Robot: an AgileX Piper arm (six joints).
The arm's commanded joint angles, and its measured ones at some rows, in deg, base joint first. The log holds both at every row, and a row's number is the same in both.
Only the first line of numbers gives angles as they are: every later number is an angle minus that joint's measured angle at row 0.
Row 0, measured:
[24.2 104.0 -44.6 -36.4 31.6 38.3]
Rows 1 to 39, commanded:
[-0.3 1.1 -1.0 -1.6 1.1 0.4]
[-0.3 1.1 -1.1 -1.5 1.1 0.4]
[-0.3 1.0 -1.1 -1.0 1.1 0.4]
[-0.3 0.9 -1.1 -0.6 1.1 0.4]
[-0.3 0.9 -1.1 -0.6 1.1 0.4]
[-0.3 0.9 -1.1 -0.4 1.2 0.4]
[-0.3 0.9 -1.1 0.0 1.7 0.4]
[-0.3 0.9 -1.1 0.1 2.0 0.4]
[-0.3 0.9 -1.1 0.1 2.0 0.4]
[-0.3 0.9 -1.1 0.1 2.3 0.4]
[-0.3 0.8 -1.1 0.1 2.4 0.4]
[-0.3 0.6 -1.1 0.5 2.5 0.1]
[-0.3 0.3 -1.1 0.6 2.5 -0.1]
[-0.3 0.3 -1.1 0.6 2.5 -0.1]
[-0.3 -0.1 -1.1 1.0 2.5 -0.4]
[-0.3 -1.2 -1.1 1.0 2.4 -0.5]
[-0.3 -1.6 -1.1 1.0 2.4 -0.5]
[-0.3 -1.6 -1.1 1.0 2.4 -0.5]
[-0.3 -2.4 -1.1 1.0 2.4 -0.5]
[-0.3 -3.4 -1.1 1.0 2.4 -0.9]
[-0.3 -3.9 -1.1 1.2 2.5 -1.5]
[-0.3 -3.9 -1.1 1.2 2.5 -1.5]
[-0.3 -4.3 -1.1 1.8 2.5 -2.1]
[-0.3 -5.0 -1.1 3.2 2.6 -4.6]
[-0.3 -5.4 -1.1 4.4 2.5 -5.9]
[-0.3 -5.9 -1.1 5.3 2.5 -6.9]
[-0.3 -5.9 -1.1 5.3 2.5 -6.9]
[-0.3 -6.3 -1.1 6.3 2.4 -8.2]
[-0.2 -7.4 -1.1 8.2 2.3 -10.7]
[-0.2 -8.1 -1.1 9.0 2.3 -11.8]
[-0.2 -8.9 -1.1 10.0 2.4 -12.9]
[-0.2 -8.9 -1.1 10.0 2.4 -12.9]
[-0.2 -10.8 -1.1 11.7 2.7 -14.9]
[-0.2 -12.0 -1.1 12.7 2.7 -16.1]
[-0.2 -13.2 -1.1 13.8 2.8 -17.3]
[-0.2 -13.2 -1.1 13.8 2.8 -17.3]
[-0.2 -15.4 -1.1 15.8 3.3 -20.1]
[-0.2 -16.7 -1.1 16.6 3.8 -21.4]
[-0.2 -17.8 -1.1 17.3 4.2 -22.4]
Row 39, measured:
[0.0 -14.6 -1.0 14.9 2.5 -18.5]
